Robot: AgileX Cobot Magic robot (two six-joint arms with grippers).
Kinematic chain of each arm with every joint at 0, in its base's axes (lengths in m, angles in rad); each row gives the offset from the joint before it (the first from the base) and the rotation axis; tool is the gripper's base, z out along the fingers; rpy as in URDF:
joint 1: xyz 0 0 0.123 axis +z
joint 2: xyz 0 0 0 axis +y
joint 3: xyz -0.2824 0 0.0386 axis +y
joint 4: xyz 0.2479 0 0.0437 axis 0.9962 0 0.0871
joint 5: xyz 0 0 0 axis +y
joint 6: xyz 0.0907 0 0.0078 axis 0.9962 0 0.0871
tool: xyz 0 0 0 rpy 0 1.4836 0
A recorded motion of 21 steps. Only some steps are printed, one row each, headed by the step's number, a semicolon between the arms.
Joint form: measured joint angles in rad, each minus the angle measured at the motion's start. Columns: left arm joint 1, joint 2, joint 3, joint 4, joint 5, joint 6; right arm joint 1, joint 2, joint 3, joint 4, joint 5, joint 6.
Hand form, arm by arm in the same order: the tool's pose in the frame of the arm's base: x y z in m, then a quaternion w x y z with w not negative. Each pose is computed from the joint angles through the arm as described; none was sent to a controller.
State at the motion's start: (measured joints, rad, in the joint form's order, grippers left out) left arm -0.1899 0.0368 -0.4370 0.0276 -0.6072 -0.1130; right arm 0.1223 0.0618 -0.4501 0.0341 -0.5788 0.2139
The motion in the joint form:
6: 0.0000 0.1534 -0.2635 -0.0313 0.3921 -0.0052; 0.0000 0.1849 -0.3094 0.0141 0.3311 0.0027
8: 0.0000 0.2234 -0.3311 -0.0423 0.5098 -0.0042; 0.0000 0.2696 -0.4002 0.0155 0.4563 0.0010
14: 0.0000 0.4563 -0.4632 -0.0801 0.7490 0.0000; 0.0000 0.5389 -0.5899 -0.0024 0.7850 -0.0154
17: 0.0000 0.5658 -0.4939 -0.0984 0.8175 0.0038; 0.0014 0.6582 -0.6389 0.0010 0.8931 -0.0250
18: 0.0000 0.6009 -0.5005 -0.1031 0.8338 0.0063; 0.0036 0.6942 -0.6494 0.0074 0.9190 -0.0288
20: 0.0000 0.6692 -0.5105 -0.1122 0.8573 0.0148; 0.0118 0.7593 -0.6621 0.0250 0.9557 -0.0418
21: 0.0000 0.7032 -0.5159 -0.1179 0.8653 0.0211; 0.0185 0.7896 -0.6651 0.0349 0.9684 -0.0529
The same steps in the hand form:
6: -0.0121 0.0024 0.4395 0.91776 0.01223 0.36988 -0.14406; -0.0093 -0.0022 0.4572 0.91835 0.03044 0.35258 0.17717
8: 0.0025 -0.0004 0.4497 0.89347 0.01170 0.42501 -0.14467; 0.0071 0.0003 0.4728 0.89586 0.03172 0.40761 0.17402
14: 0.0640 -0.0130 0.4603 0.80693 0.01017 0.57201 -0.14686; 0.0804 0.0105 0.4880 0.79800 0.02873 0.58456 0.14377
17: 0.0969 -0.0200 0.4546 0.76197 0.00934 0.63071 -0.14668; 0.1177 0.0156 0.4812 0.74361 0.02818 0.65453 0.13355
18: 0.1076 -0.0223 0.4516 0.74764 0.00957 0.64789 -0.14557; 0.1292 0.0176 0.4776 0.72634 0.02803 0.67372 0.13321
20: 0.1284 -0.0266 0.4444 0.72075 0.01098 0.67838 -0.14213; 0.1501 0.0223 0.4691 0.69488 0.02513 0.70595 0.13467
21: 0.1385 -0.0288 0.4408 0.70837 0.01200 0.69164 -0.14034; 0.1599 0.0251 0.4641 0.68030 0.02118 0.72002 0.13537

